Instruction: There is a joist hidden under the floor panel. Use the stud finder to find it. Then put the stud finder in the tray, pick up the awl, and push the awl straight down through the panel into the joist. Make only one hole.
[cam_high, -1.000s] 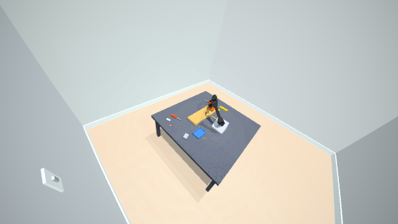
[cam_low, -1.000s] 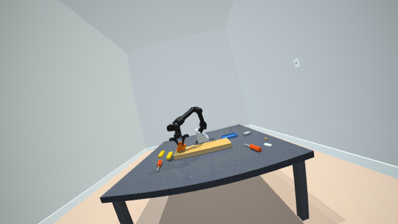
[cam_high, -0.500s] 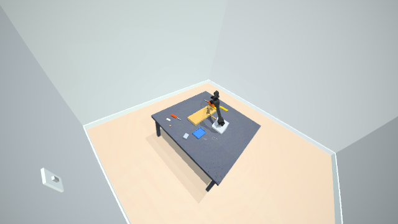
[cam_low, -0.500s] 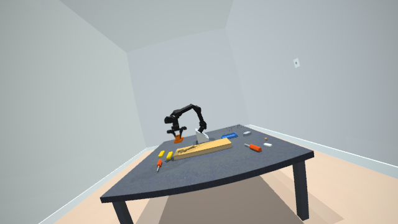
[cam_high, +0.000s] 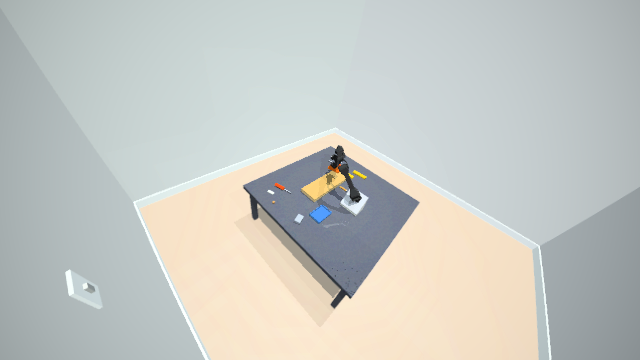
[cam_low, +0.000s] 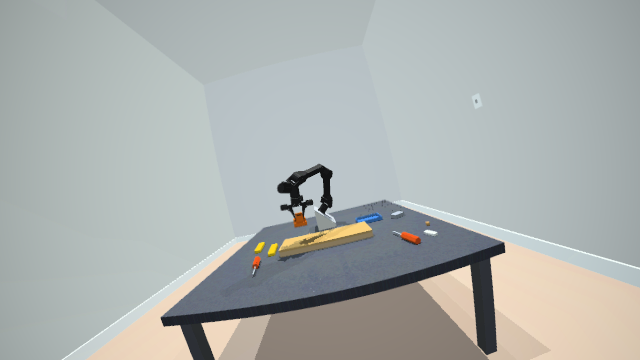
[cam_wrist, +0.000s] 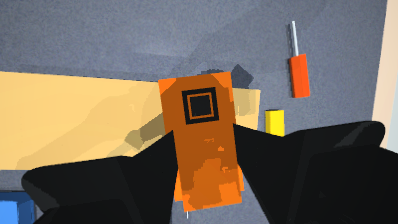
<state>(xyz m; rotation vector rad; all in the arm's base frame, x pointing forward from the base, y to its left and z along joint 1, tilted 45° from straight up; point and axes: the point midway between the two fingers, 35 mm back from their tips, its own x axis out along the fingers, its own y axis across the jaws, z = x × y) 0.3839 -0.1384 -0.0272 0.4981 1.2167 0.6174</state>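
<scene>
My gripper tip is 3 cm below the square indicator, 2 cm short of it and 1 cm to the right of it. From my gripper tip the other things lie so: blue tray (44 cm to the left, 24 cm behind, 16 cm below); then awl (21 cm behind, 16 cm below, 1 cm to the left); then orange stud finder (2 cm above, 1 cm ahead).
</scene>
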